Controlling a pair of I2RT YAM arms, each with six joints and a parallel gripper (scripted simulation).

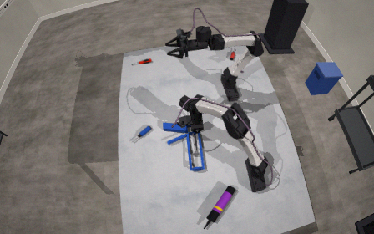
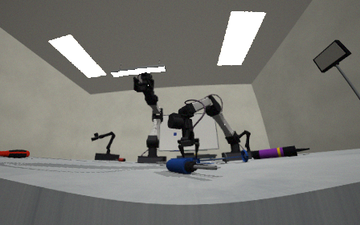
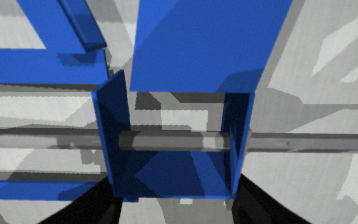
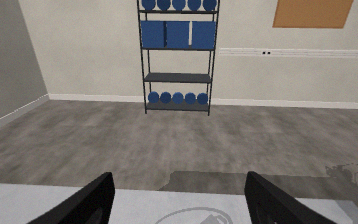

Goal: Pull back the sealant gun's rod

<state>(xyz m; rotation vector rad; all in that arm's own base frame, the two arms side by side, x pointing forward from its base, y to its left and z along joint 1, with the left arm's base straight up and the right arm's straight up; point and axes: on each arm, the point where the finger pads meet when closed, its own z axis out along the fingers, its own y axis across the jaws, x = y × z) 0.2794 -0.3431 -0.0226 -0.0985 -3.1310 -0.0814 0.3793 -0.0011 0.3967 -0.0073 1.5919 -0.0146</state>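
Right now the grey rod is 2 cm ahead of my left hand and 1 cm below it. From my left hand the other things lie so: blue sealant gun 6 cm ahead, 4 cm to the left, 1 cm below; then thumb plate 2 cm ahead, 3 cm to the right, 1 cm below; then blue-handled tool 33 cm ahead, 2 cm to the right, 1 cm below.
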